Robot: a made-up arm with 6 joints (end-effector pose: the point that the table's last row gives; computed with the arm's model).
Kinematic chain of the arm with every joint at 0, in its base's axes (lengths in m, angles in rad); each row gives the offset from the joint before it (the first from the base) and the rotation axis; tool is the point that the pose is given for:
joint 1: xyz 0 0 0.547 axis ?
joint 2: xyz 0.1 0 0 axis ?
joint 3: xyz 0 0 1.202 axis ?
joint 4: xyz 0 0 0.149 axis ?
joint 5: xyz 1.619 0 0 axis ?
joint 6: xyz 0.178 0 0 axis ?
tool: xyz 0 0 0
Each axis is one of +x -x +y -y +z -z.
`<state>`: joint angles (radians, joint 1 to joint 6).
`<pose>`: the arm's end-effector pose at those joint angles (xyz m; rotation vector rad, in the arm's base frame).
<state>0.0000 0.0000 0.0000 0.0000 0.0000 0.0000</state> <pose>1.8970 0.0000 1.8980 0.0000 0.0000 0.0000</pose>
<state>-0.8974 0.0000 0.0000 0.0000 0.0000 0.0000</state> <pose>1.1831 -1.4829 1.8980 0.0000 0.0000 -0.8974</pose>
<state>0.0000 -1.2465 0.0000 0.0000 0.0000 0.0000</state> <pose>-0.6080 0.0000 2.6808 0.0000 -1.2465 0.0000</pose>
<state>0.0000 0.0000 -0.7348 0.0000 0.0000 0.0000</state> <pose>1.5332 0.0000 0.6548 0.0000 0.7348 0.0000</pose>
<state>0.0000 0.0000 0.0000 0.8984 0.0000 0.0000</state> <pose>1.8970 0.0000 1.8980 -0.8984 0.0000 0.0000</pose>
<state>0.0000 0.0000 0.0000 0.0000 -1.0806 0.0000</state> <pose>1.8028 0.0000 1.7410 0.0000 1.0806 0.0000</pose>
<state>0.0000 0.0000 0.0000 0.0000 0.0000 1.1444</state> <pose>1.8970 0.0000 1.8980 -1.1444 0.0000 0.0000</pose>
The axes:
joint 1: +z
joint 2: +y
joint 3: -y
joint 4: -x
joint 5: -y
joint 6: -x

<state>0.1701 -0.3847 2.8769 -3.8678 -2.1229 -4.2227</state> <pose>-1.7908 -0.4097 1.2181 0.3202 0.5450 -0.6145</pose>
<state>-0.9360 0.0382 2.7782 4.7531 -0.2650 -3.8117</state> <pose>-0.8875 1.2836 2.3127 1.7375 2.0619 1.2778</pose>
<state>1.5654 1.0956 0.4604 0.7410 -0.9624 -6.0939</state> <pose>0.1125 2.5778 0.1091 -1.9159 0.4518 1.0864</pose>
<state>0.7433 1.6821 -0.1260 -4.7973 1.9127 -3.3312</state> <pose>0.6870 0.8584 -1.1405 -1.1780 -2.3699 0.3198</pose>
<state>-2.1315 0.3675 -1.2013 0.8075 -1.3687 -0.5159</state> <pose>-0.4064 -0.4103 0.0141 -1.8303 -2.2228 0.7814</pose>
